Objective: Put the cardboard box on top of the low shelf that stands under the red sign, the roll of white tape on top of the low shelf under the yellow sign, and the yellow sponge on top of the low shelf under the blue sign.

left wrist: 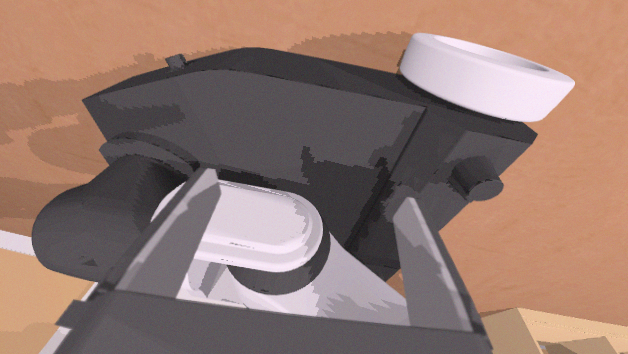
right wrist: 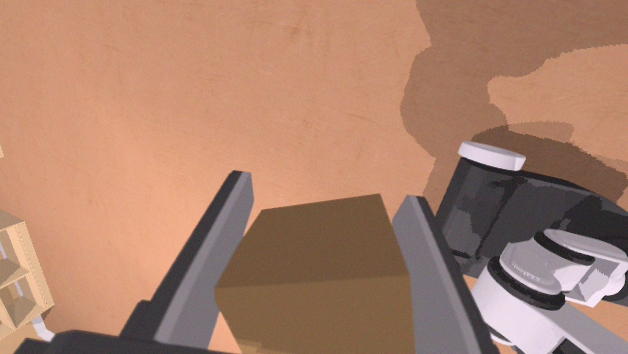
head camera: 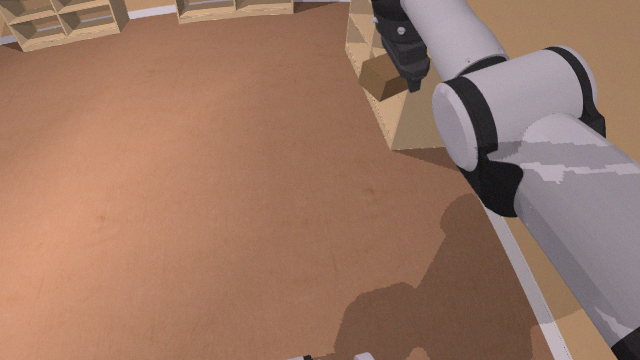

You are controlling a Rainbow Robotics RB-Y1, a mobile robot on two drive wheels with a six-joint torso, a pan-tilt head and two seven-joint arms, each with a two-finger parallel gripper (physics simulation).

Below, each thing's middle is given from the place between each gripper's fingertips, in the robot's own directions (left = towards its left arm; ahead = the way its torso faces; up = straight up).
Labels:
Right now my right hand is 20 mm past the brown cardboard box (head camera: 378, 75), 50 mm to the right of it and 20 mm below it.
Right now my left hand is 65 cm short of the brown cardboard box, 60 cm below it and 52 cm to the left of it.

